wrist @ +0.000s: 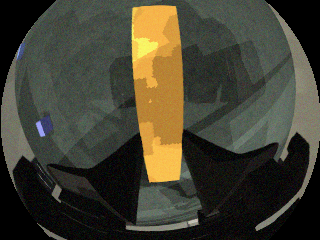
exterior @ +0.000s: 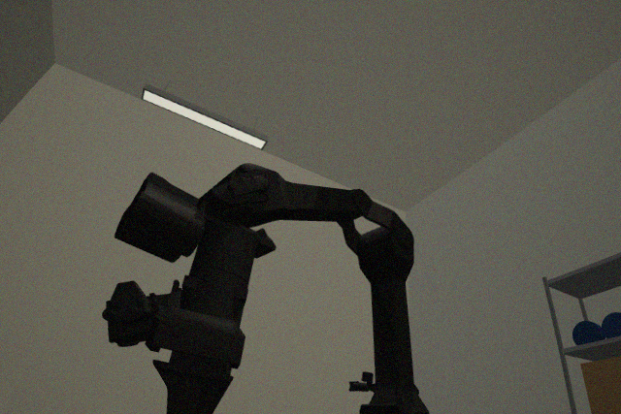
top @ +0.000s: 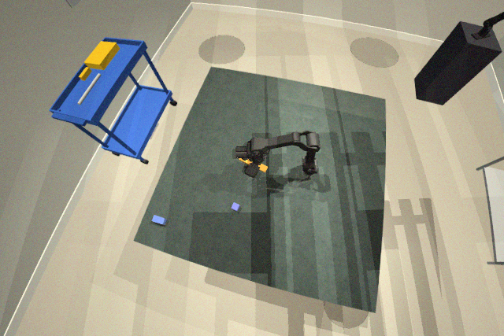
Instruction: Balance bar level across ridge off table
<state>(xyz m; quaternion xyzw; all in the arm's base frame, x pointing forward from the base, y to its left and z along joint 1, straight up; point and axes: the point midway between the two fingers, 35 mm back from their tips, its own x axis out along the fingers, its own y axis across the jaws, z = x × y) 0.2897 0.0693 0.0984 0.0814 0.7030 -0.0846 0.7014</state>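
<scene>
Now: the bar 3 cm ahead of my gripper tip and 1 cm to the right of it.
</scene>
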